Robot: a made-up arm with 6 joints.
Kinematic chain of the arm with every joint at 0, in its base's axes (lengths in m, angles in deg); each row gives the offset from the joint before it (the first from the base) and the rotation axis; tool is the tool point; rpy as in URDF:
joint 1: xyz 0 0 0.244 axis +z
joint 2: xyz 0 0 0 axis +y
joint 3: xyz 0.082 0 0.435 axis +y
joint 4: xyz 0.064 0 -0.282 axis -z
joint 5: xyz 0 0 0 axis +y
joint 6: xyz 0.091 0 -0.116 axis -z
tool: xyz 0 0 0 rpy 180 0 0
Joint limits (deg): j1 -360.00..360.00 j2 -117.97..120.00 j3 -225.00..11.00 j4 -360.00..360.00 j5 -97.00..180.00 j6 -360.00..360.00
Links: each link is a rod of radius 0.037 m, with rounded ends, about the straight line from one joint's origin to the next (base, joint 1, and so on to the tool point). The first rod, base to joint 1, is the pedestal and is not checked.
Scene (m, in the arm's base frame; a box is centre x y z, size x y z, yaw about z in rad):
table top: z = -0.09
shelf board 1: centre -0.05 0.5 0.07 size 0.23 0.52 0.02 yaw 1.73
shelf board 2: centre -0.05 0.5 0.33 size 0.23 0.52 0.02 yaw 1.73
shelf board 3: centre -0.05 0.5 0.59 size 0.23 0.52 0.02 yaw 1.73
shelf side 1: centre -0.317 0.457 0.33 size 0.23 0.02 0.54 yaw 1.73
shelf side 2: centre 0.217 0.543 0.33 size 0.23 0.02 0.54 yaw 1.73
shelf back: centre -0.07 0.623 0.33 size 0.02 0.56 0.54 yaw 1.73
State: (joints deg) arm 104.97 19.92 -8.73 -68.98 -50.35 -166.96
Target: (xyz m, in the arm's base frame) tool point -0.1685 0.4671 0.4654
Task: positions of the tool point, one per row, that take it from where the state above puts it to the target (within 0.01 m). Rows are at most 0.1 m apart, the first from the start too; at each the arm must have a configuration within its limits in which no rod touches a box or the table.
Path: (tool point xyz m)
1: -0.1717 0.2602 0.3923
2: -0.1348 0.2572 0.4654
3: -0.1419 0.3308 0.4706
4: -0.1533 0.4011 0.4706
5: -0.1685 0.4671 0.4654

